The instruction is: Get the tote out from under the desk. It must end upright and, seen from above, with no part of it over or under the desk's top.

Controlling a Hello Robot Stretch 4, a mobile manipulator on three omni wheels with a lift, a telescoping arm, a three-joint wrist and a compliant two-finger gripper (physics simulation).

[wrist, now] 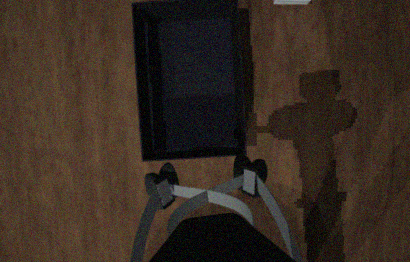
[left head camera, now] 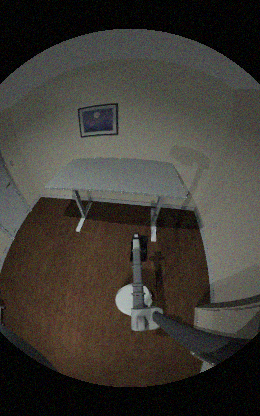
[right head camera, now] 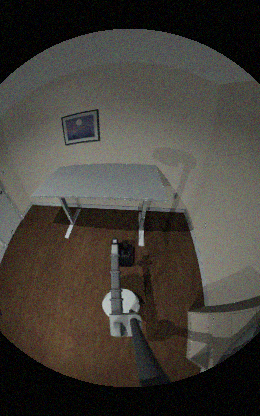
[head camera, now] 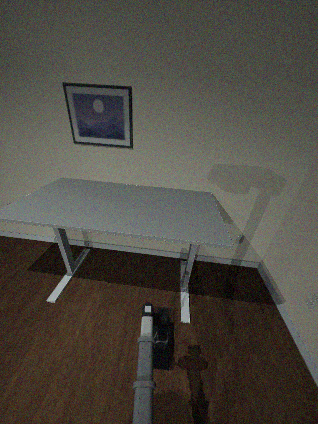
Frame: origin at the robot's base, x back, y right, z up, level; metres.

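Seen in the pictures: gripper, fingertip midpoint: [wrist: 205,172] [left head camera: 140,252] [right head camera: 125,257] [head camera: 160,345].
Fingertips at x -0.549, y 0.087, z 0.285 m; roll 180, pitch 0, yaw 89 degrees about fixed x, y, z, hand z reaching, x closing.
Observation:
A point is followed by its place in that frame.
The dark tote [head camera: 164,361] @[x -0.567, y 0.140, z -0.024 m] [left head camera: 143,256] @[x -0.591, y 0.166, z -0.023 m] [right head camera: 127,261] @[x -0.592, y 0.117, z -0.024 m] [wrist: 197,85] @[x -0.675, y 0.094, z -0.024 m] stands upright on the floor, its open top facing up in the wrist view. In the head views it shows in front of the near edge of the desk's top [head camera: 125,210] @[x -1.122, y -0.194, z 0.923 m] [left head camera: 120,177] @[x -1.071, y -0.138, z 0.923 m] [right head camera: 105,182] @[x -1.081, y -0.084, z 0.923 m], apart from it, left of the right foot's near end. My gripper [wrist: 205,172] @[x -0.549, y 0.087, z 0.285 m] is open and empty, its two fingertips well apart. In the wrist view the fingertips show just below the tote's near rim; the gripper is above the floor. In the head camera view the arm and gripper hide part of the tote.
The desk's right foot [head camera: 185,307] [wrist: 292,1] @[x -0.831, y 0.333, z -0.011 m] and left foot [head camera: 61,289] reach forward on the floor. A wall with a framed picture [head camera: 100,116] @[x -1.683, y -0.469, z 1.494 m] stands behind the desk. A pale piece of furniture [right head camera: 200,320] @[x 0.489, y 0.949, z 0.073 m] is at the lower right. The arm's shadow falls right of the tote.

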